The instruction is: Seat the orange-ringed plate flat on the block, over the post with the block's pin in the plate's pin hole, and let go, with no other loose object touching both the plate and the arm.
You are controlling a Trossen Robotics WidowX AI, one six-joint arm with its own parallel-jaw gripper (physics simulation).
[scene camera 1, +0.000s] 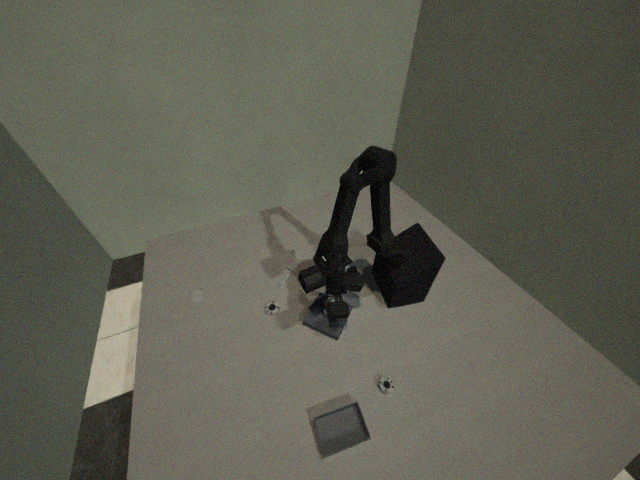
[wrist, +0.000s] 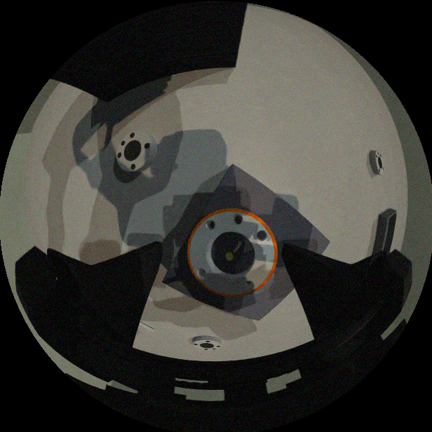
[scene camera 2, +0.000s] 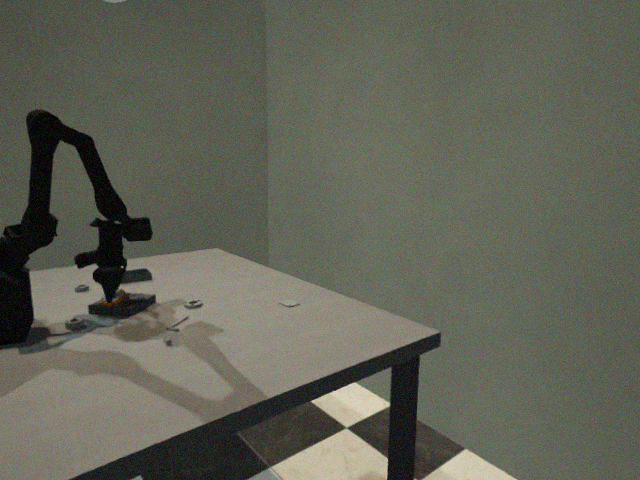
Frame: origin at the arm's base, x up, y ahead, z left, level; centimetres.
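Seen in the pictures: gripper, between the fingertips: [scene camera 1: 335, 302] [scene camera 2: 111, 298]; arm's base, origin of its link: [scene camera 1: 400, 256] [scene camera 2: 0, 265].
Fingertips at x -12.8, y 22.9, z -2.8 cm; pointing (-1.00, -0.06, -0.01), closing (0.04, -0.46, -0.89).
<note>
Pixels of each thing's top centre, then the offset from my fingertips to it. "pt": a spot on its surface instead.
- orange-ringed plate, centre of its top: [scene camera 2: 112, 291] dx +1.7, dy +0.5, dz +0.3 cm
- dark block, centre of its top: [scene camera 2: 122, 293] [scene camera 1: 328, 310] dx +0.2, dy +3.5, dz +1.2 cm
- grey ring-like plate, centre of its top: [scene camera 2: 74, 320] dx -2.5, dy -10.6, dz -4.0 cm
- tray, centre of its top: [scene camera 1: 341, 427] [scene camera 2: 130, 272] dx -1.5, dy +17.3, dz +29.3 cm
- small pale square, a spot on its surface: [scene camera 2: 289, 303] [scene camera 1: 198, 294] pt dx -3.6, dy +39.2, dz -30.2 cm
- thin rod, centre of its top: [scene camera 2: 182, 321] dx -3.4, dy +9.0, dz -22.1 cm
The orange-ringed plate [scene camera 2: 122, 298] [wrist: 200, 252] lies on the dark block [scene camera 1: 323, 325] [scene camera 2: 136, 304] [wrist: 295, 230]. In the wrist view a yellowish spot shows inside its dark central hole. In scene camera 2 its ring looks tilted against the block's top; whether it sits flat is hard to tell. The pin is not visible, so whether it is in the pin hole cannot be told. My gripper [scene camera 2: 110, 299] [wrist: 224, 249] is open, with its fingertips low on either side of the plate and gaps showing in the wrist view. In scene camera 1 the arm mostly hides the plate.
One grey ring-like plate [scene camera 2: 75, 323] [wrist: 125, 161] lies near the arm base, a second [scene camera 1: 266, 308] [wrist: 196, 345] beside the block, a third [scene camera 1: 381, 386] [scene camera 2: 81, 288] near the tray [scene camera 1: 341, 428] [scene camera 2: 136, 275]. A small pale square [scene camera 1: 197, 295] [scene camera 2: 289, 303] and a thin rod [scene camera 2: 178, 324] lie farther off.
</note>
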